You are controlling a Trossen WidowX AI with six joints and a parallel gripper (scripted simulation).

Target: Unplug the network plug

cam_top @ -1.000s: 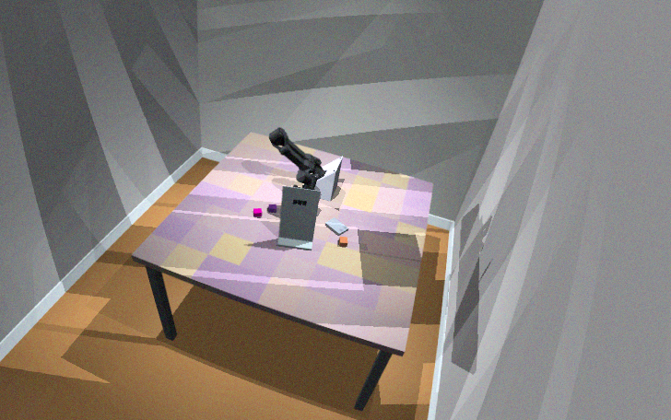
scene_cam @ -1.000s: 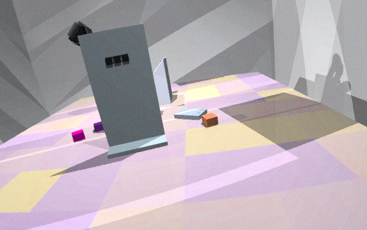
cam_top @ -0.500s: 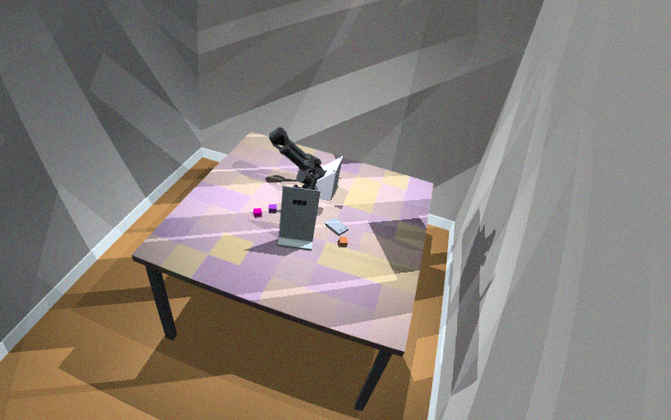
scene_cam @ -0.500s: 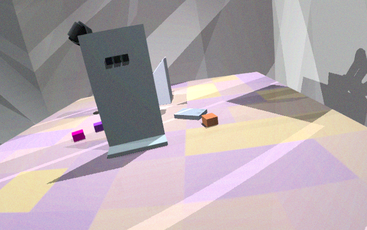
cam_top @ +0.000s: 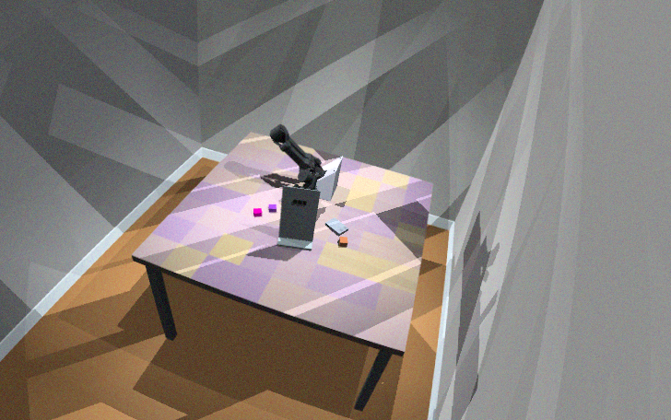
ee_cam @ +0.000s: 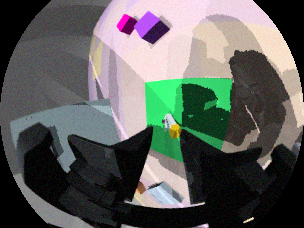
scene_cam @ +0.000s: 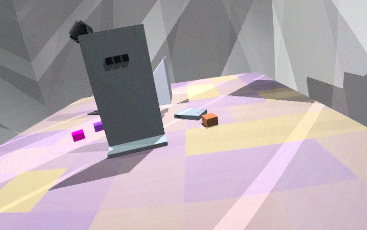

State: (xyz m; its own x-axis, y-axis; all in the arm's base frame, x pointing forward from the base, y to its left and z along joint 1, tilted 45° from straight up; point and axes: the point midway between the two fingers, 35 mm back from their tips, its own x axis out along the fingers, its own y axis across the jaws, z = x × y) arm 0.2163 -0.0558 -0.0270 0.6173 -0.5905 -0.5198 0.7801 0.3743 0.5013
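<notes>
Right now my gripper tip is 1 cm above the network plug. The rest, counted from my gripper tip: purple cube (3 cm ahead, 15 cm to the right, 1 cm below); then flat light-grey block (21 cm to the left, 2 cm below); then green mark (1 cm behind, 2 cm below).
</notes>
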